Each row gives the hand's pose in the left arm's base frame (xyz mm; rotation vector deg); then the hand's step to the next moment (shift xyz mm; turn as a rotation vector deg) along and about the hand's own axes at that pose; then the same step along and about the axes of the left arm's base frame.
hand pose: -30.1 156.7 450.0 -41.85 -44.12 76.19
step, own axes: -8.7 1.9 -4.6 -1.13 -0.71 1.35
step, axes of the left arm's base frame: 2.1 -8.6 -4.7 -0.81 -1.16 1.26
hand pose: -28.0 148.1 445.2 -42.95 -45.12 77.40
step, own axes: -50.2 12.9 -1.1 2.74 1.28 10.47
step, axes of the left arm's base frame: -8.8 -49.1 -14.2 -9.33 2.99 4.77
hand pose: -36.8 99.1 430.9 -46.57 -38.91 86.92
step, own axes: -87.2 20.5 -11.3 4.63 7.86 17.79
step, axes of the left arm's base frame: -0.2 -89.2 -13.8 -19.17 4.47 3.52
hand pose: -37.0 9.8 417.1 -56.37 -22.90 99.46
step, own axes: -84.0 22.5 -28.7 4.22 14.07 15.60
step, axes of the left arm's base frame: 17.3 -89.9 2.8 -21.31 1.25 -1.82
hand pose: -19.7 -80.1 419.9 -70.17 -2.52 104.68
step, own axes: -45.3 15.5 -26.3 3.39 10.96 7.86
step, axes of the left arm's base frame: 14.0 -51.5 11.8 -13.39 -0.78 -3.67
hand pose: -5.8 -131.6 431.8 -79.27 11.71 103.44
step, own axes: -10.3 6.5 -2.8 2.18 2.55 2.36
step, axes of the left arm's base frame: -2.0 -11.0 5.6 -3.57 0.83 -1.85
